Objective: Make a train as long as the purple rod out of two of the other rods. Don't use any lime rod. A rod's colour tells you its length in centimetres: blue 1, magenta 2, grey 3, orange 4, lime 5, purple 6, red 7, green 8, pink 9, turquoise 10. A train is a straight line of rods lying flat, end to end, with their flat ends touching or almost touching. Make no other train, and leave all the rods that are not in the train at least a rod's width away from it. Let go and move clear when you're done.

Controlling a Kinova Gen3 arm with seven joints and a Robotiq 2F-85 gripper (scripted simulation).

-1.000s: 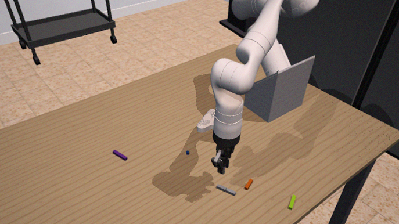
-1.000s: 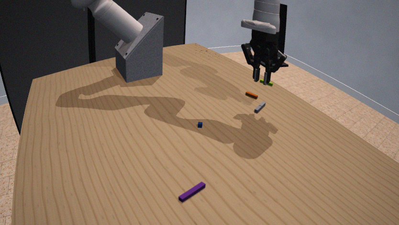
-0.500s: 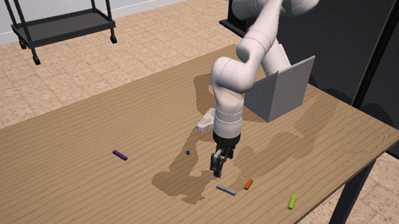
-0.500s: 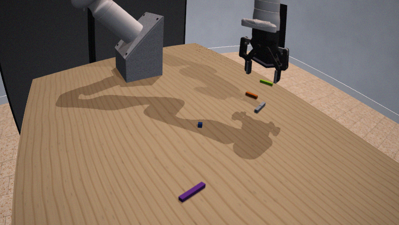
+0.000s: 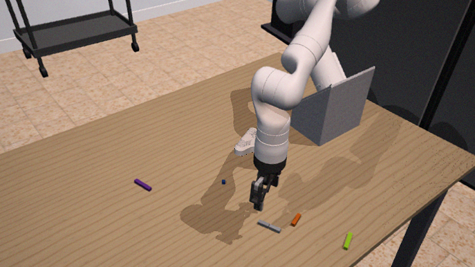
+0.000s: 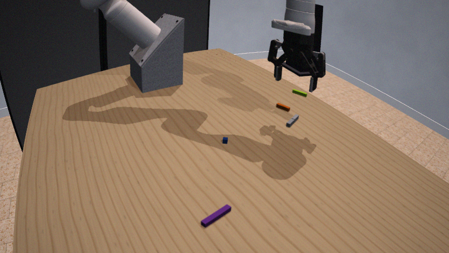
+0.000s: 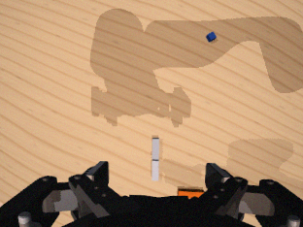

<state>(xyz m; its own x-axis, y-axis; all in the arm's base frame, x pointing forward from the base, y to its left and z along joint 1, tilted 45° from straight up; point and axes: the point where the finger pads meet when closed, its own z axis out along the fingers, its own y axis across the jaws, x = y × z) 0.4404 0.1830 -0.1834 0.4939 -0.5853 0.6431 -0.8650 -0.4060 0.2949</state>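
Now: hand 80 mm past the orange rod, 30 mm to the right of it and 110 mm above it. From my hand the other things lie so: lime rod (150 mm behind, 150 mm to the left, 110 mm below); purple rod (220 mm ahead, 290 mm to the right, 110 mm below); blue rod (10 mm ahead, 180 mm to the right, 110 mm below).
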